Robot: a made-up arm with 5 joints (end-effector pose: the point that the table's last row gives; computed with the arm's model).
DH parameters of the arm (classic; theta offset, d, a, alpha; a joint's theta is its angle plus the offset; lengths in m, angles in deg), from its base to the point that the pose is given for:
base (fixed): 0 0.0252 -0.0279 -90
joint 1: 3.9 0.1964 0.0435 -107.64
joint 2: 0 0.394 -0.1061 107.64
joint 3: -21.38 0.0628 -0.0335 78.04
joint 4: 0 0.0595 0.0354 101.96
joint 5: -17.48 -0.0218 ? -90
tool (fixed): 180 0.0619 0 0
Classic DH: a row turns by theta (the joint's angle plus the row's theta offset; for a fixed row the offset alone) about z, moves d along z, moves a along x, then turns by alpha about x.
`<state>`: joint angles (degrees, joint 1 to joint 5).
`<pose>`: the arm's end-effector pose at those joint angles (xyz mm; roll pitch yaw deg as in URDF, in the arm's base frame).
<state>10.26 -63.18 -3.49 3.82 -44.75</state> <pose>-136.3 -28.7 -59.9 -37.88 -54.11 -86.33</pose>
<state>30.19 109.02 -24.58 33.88 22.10</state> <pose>-153.1 332.0 -459.1 61.05 41.66 144.16</pose>
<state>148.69 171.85 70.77 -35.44 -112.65</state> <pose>-146.0 80.7 374.6 1.14 -25.07 17.46</pose>
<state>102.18 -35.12 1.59 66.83 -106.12</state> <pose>-186.7 234.4 245.9 -73.85 7.23 37.63</pose>
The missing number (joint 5, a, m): -0.1626
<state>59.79 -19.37 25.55 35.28 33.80</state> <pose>-337.2 12.5 87.5 -65.45 -32.61 -110.82</pose>
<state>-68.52 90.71 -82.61 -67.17 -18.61</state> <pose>533.2 320.9 12.0 -139.61 -44.06 16.46</pose>
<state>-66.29 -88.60 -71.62 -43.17 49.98</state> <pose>246.2 -34.9 -303.6 174.26 54.13 74.58</pose>
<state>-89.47 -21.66 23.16 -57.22 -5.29</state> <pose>145.7 176.7 -161.1 -59.64 48.29 124.02</pose>
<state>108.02 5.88 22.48 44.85 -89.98</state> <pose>-227.7 277.0 75.6 -131.39 42.53 17.97</pose>
